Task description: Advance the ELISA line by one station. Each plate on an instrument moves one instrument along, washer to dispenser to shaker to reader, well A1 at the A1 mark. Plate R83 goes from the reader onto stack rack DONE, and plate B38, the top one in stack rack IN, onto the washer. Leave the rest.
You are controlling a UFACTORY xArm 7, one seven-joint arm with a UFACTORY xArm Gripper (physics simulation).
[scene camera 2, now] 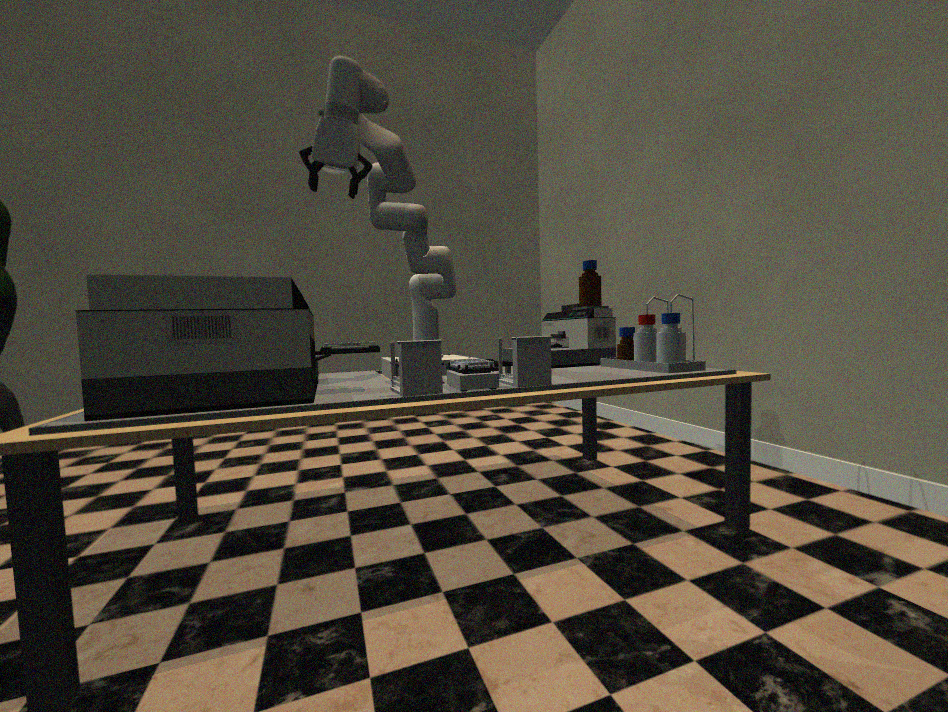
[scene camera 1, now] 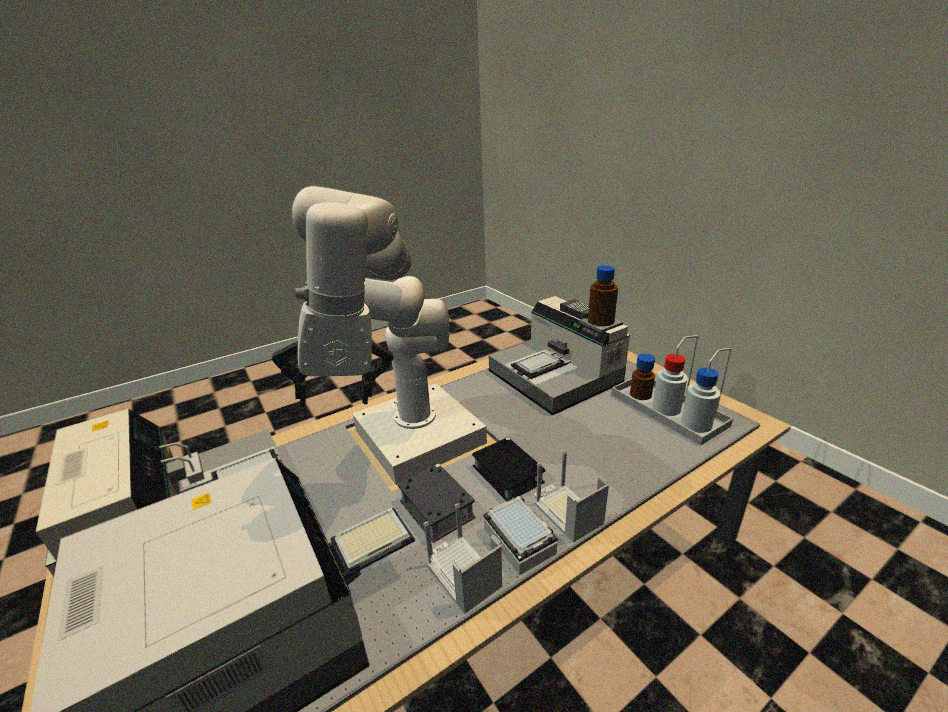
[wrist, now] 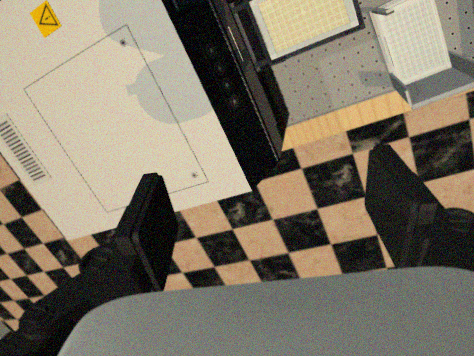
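Pixels of known places: gripper, fingertip midpoint: (scene camera 2: 332, 194) (scene camera 1: 334, 400) (wrist: 266, 188); arm's base, link origin: (scene camera 1: 415, 416).
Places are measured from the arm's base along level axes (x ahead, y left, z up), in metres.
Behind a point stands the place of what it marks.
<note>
My gripper (scene camera 1: 333, 400) @[x 0.381, y -0.410, z 0.433 m] (scene camera 2: 333, 190) @[x 0.381, y -0.410, z 0.433 m] (wrist: 266, 188) @[x 0.381, y -0.410, z 0.433 m] is open and empty, high above the table. The large box instrument (scene camera 1: 176, 582) @[x 0.318, y -0.684, z 0.218 m] (scene camera 2: 199, 352) @[x 0.434, y -0.697, z 0.067 m] (wrist: 85, 130) @[x 0.288, y -0.665, z 0.218 m] at the left front has a yellow-welled plate (scene camera 1: 373, 538) @[x 0.349, y -0.378, z 0.073 m] (wrist: 305, 25) @[x 0.352, y -0.381, z 0.068 m] on its extended carrier. A pale plate (scene camera 1: 457, 557) @[x 0.447, y -0.247, z -0.021 m] (wrist: 415, 42) @[x 0.474, y -0.255, z -0.018 m] lies in the left stack rack (scene camera 1: 480, 580) @[x 0.539, y -0.270, z 0.013 m] (scene camera 2: 419, 367) @[x 0.539, y -0.271, z 0.013 m] (wrist: 440, 86) @[x 0.537, y -0.260, z 0.040 m]. A yellowish plate (scene camera 1: 557, 503) @[x 0.507, y 0.030, z -0.032 m] is in the right stack rack (scene camera 1: 588, 509) @[x 0.600, y 0.011, z 0.029 m] (scene camera 2: 532, 362) @[x 0.601, y 0.015, z 0.009 m]. Between the racks a light blue plate (scene camera 1: 521, 524) @[x 0.511, y -0.112, z 0.016 m] sits on a small instrument. Another plate (scene camera 1: 538, 361) @[x 0.116, y 0.454, z 0.042 m] is on the back right instrument. Plate and rack labels are unreadable.
A white instrument (scene camera 1: 88, 467) @[x -0.105, y -0.728, z 0.218 m] with metal tubes stands at the far left; its plate area is partly hidden. Two dark blocks (scene camera 1: 435, 494) @[x 0.297, y -0.176, z 0.008 m] (scene camera 1: 505, 463) @[x 0.338, y 0.031, z -0.006 m] stand before the arm's base. A brown bottle (scene camera 1: 603, 301) @[x 0.273, y 0.574, z 0.264 m] (scene camera 2: 589, 287) @[x 0.278, y 0.578, z 0.251 m] tops the back right instrument. Capped bottles fill a tray (scene camera 1: 701, 436) @[x 0.660, y 0.498, z -0.023 m] at the right.
</note>
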